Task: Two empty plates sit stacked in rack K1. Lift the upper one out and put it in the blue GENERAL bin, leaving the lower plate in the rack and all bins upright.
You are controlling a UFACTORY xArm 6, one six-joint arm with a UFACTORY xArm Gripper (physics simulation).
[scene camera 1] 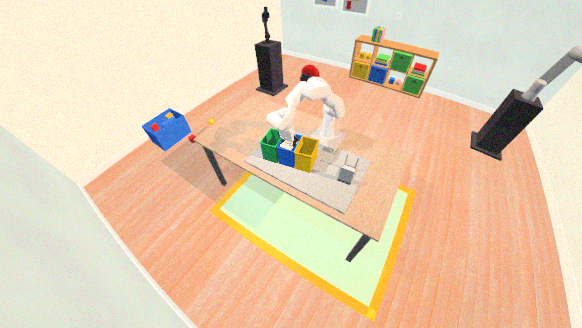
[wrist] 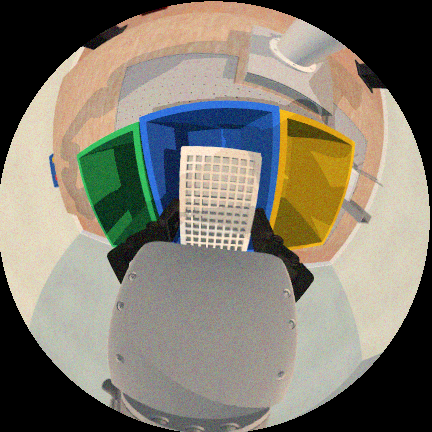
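Seen in the pictures: gripper, between the fingertips: (scene camera 1: 289,144) (wrist: 216,213); arm's base, origin of its link: (scene camera 1: 326,134).
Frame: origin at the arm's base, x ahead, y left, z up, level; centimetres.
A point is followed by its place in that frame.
A white gridded plate (scene camera 1: 287,145) {y -10.2, x 41.7, z 15.3 cm} (wrist: 219,185) {y -11.1, x 36.0, z 14.1 cm} is between the fingers of my gripper (scene camera 1: 290,140) {y -10.8, x 39.2, z 14.4 cm} (wrist: 216,213) {y -10.8, x 39.2, z 14.4 cm}, which is shut on its two side edges. The plate is at the mouth of the blue bin (scene camera 1: 286,158) {y -9.1, x 45.0, z 5.3 cm} (wrist: 210,106) {y -13.4, x 28.6, z 14.8 cm}, within its rim in the wrist view; how deep it reaches is hard to tell. The blue bin stands upright between the green bin (scene camera 1: 270,149) {y -21.0, x 48.2, z 10.6 cm} (wrist: 107,137) {y -24.6, x 31.5, z 14.8 cm} and the yellow bin (scene camera 1: 305,157) {y 4.9, x 41.7, z 12.2 cm} (wrist: 320,185) {y 6.6, x 32.6, z 9.4 cm}, both upright. The grey rack (scene camera 1: 346,174) {y 33.6, x 34.5, z 6.5 cm} (wrist: 357,211) {y 28.3, x 32.9, z 9.4 cm} stands to the right; the lower plate cannot be made out clearly there.
The bins and rack stand on a grey perforated board (scene camera 1: 300,176) {y 4.9, x 47.4, z -3.2 cm} (wrist: 200,75) {y -19.2, x 15.1, z -3.2 cm} on the wooden table (scene camera 1: 372,215) {y 60.7, x 46.3, z -4.5 cm}. The arm's base is behind the bins. A blue box (scene camera 1: 167,131) is beyond the table's left end, near a red object (scene camera 1: 192,138) and a yellow ball (scene camera 1: 211,121).
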